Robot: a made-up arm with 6 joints.
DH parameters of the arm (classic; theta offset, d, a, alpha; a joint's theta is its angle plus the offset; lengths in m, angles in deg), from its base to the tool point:
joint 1: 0 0.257 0 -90
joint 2: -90 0 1.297 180
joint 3: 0 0 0 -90
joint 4: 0 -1.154 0 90
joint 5: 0 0.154 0 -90
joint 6: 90 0 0 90
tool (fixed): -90 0 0 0
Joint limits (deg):
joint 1: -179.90..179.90
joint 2: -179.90..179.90
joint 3: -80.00..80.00
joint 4: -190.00..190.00
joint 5: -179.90..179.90
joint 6: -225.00..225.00
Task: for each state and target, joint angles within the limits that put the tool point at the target. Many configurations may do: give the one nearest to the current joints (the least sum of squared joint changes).
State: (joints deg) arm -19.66 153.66 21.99 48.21 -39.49 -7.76
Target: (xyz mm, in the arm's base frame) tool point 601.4 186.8 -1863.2
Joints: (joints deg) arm 24.69 139.12 31.53 58.04 -39.49 -7.76
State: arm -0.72 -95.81 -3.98 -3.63 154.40 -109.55
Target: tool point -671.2 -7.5 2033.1
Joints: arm -12.62 -56.98 11.16 -1.73 154.40 -109.55
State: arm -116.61 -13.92 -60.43 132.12 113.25 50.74
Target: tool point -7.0 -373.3 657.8
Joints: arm -108.12 -21.55 -70.94 135.29 113.25 50.74
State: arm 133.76 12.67 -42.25 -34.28 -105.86 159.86
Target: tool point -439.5 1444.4 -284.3
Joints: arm 112.04 64.17 -5.20 -29.12 -105.86 159.86
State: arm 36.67 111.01 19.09 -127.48 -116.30 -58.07
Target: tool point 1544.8 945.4 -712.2
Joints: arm 28.48 86.85 29.13 -127.85 -116.30 -58.07
